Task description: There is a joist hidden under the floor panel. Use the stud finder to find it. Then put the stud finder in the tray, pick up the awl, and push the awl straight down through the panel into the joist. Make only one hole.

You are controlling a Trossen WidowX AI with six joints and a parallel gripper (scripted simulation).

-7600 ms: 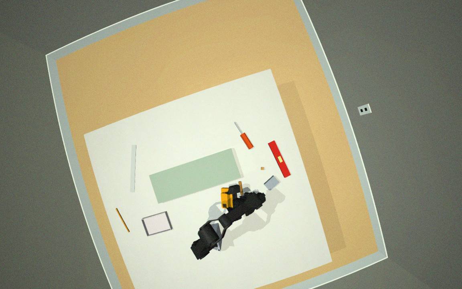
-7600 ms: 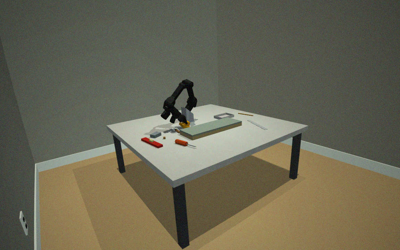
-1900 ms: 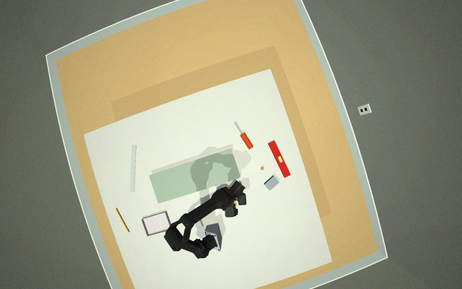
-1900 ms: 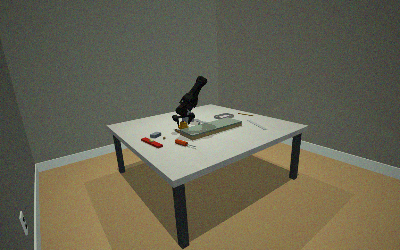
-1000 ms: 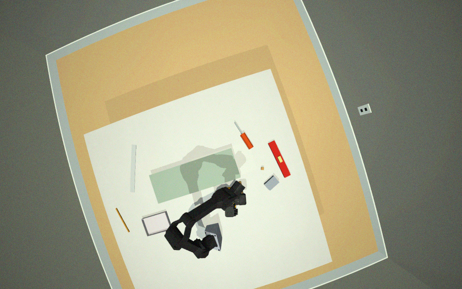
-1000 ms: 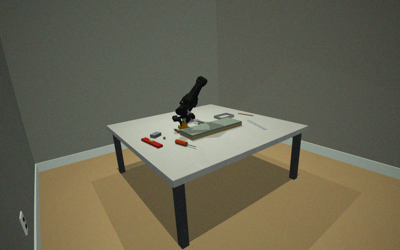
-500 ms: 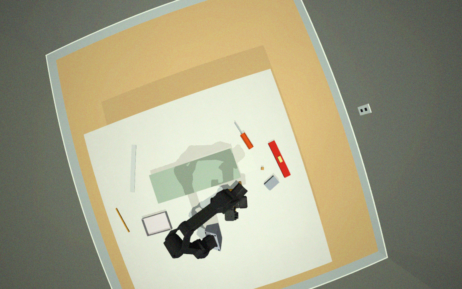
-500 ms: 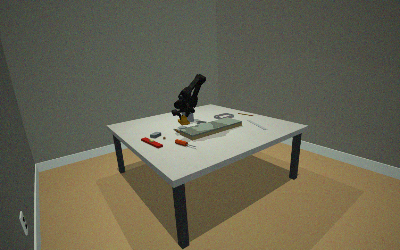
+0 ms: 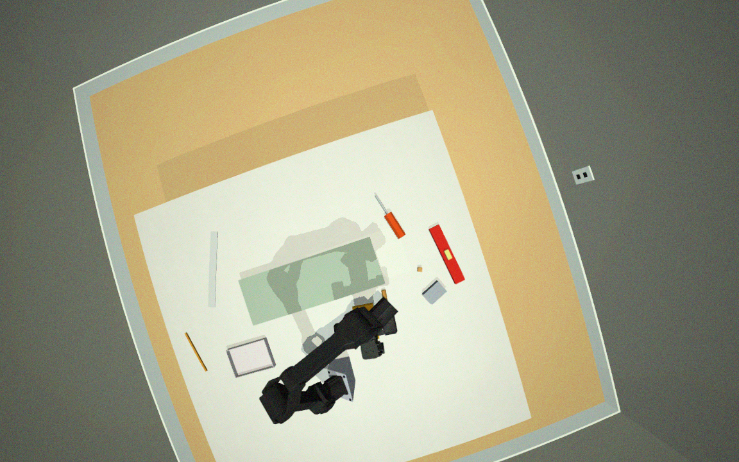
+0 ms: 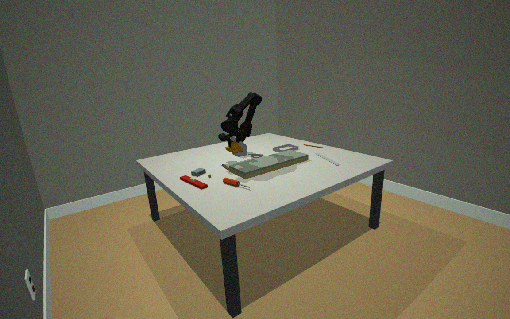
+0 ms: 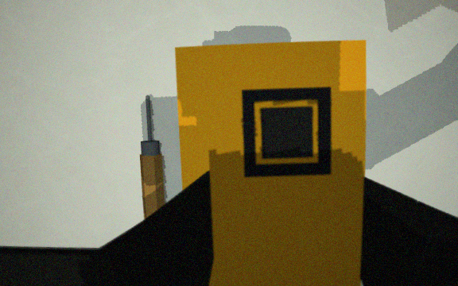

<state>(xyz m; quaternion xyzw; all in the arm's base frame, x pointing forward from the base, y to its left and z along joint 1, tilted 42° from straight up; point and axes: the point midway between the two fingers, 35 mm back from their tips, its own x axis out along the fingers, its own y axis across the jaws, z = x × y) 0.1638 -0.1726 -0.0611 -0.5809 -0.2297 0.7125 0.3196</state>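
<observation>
Now: the awl 80 mm to the right of my gripper tip and 120 mm below it. From my gripper tip the other things lie so: yellow stud finder 10 mm behind, 20 mm above; then grey block 10 mm behind, 270 mm to the right, 110 mm below; then small brown cube 90 mm ahead, 250 mm to the right, 120 mm below.
</observation>
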